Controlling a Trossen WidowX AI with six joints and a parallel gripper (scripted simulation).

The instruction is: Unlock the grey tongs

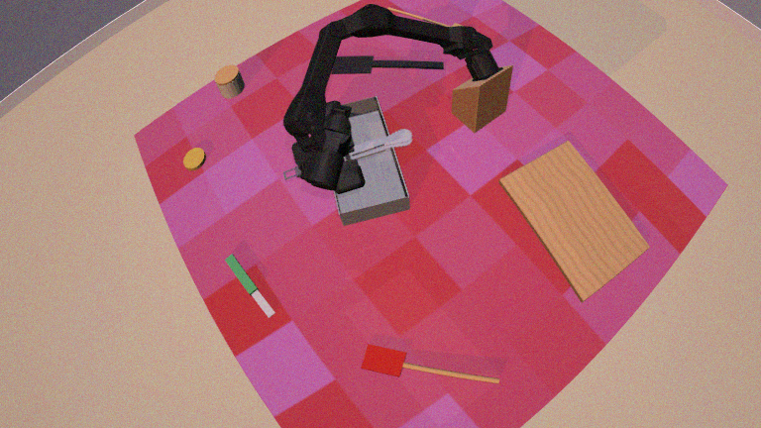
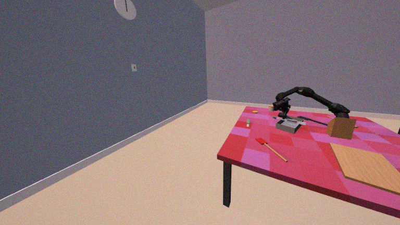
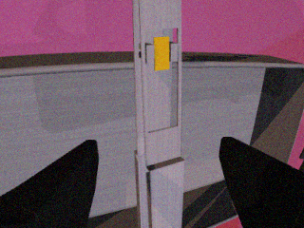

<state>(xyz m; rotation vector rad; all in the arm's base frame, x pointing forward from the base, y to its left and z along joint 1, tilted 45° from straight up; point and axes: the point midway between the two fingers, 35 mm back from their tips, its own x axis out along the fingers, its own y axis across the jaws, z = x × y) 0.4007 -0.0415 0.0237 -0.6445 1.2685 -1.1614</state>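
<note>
Right now the yellow lock piece is 30 mm below my gripper tip, 30 mm ahead of it and 20 mm to the right of it. The rest, counted from my gripper tip: black spatula 290 mm behind, 260 mm to the right, 90 mm below; then red spatula 460 mm to the left, 140 mm ahead, 90 mm below; then grey roasting tin 70 mm below, 60 mm behind, 10 mm to the right.
</note>
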